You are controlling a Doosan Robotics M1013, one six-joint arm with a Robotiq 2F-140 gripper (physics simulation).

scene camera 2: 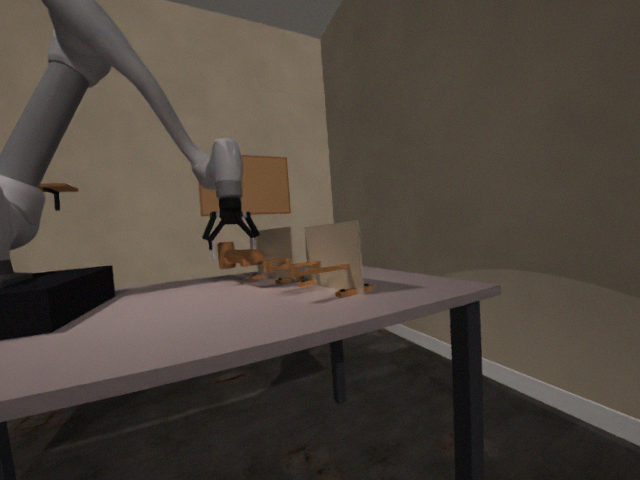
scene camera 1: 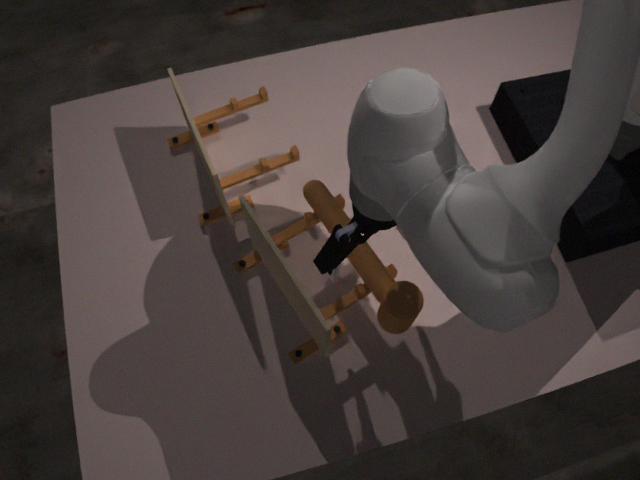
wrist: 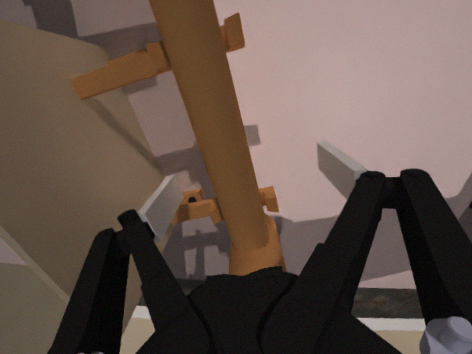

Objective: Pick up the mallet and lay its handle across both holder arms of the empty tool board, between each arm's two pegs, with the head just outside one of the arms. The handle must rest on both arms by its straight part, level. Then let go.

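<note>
The mallet (scene camera 1: 376, 269) (scene camera 2: 248, 257) (wrist: 215, 110) is brown and lies across both arms of the holding board (scene camera 1: 286, 279) (scene camera 2: 276, 248) (wrist: 100, 165), between the pegs. Its head (scene camera 1: 401, 307) (scene camera 2: 225, 255) (wrist: 257, 256) is just outside one arm and partly hidden by my gripper in the wrist view. My gripper (scene camera 1: 360, 248) (scene camera 2: 232, 249) (wrist: 245, 171) is open and empty, pointing down above the handle, with a finger to each side; the handle is nearer the left finger in the wrist view. The empty tool board (scene camera 1: 221, 193) (scene camera 2: 333, 253) stands alongside, with two bare arms, each with two pegs.
The two boards stand close together on the table (scene camera 1: 103, 289) (scene camera 2: 206, 320). Their upright panels rise behind the arms. The black robot base block (scene camera 1: 532, 103) (scene camera 2: 80, 297) stands on the arms' open side. My arm hides part of the table in scene camera 1.
</note>
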